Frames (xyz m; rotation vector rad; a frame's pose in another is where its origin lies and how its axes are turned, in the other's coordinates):
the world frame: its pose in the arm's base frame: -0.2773 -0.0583 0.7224 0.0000 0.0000 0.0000
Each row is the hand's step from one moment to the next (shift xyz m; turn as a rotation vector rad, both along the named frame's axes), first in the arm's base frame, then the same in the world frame.
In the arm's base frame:
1: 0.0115 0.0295 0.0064 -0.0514 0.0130 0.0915
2: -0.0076 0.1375 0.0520 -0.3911 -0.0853 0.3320
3: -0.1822 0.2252 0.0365 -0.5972 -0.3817 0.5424
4: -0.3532 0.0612 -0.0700 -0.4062 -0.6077 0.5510
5: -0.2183 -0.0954 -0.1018 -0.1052 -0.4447 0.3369
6: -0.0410 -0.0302 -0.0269 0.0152 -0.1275 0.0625
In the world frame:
1: 0.0115 0.0295 0.0064 -0.0514 0.0130 0.0915
2: -0.0076 0.1375 0.0520 -0.3911 -0.0853 0.3320
3: -0.1822 0.2252 0.0365 -0.5972 -0.3817 0.5424
4: -0.3532 0.0612 -0.0700 -0.4062 -0.6077 0.5510
5: -0.2183 -0.0954 -0.1018 -0.1052 -0.4447 0.3369
6: -0.0410 -0.0302 -0.0269 0.0152 -0.1275 0.0625

